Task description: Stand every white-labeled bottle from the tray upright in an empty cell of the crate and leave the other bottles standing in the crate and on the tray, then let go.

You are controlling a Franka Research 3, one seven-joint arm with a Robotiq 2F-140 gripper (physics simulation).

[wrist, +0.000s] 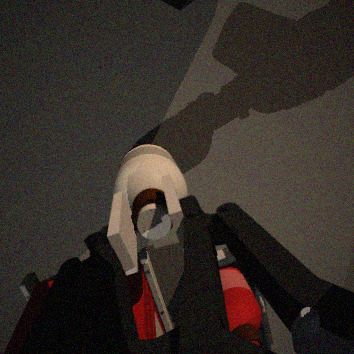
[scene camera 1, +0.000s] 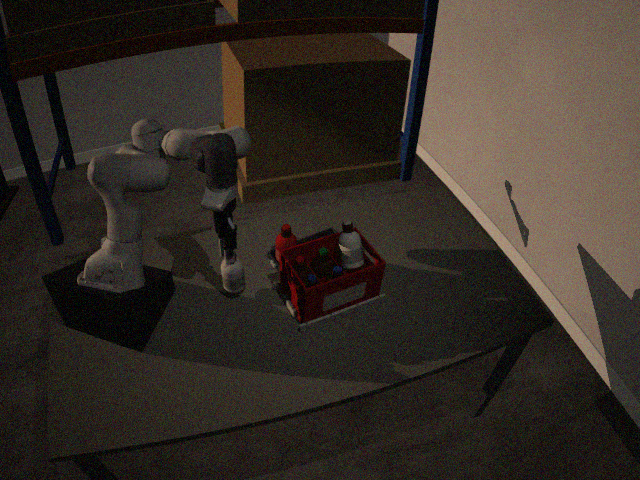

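Observation:
You'd see the gripper in the pictures, and the wrist view has the gripper in it too. There's also a red bottle in the pictures.

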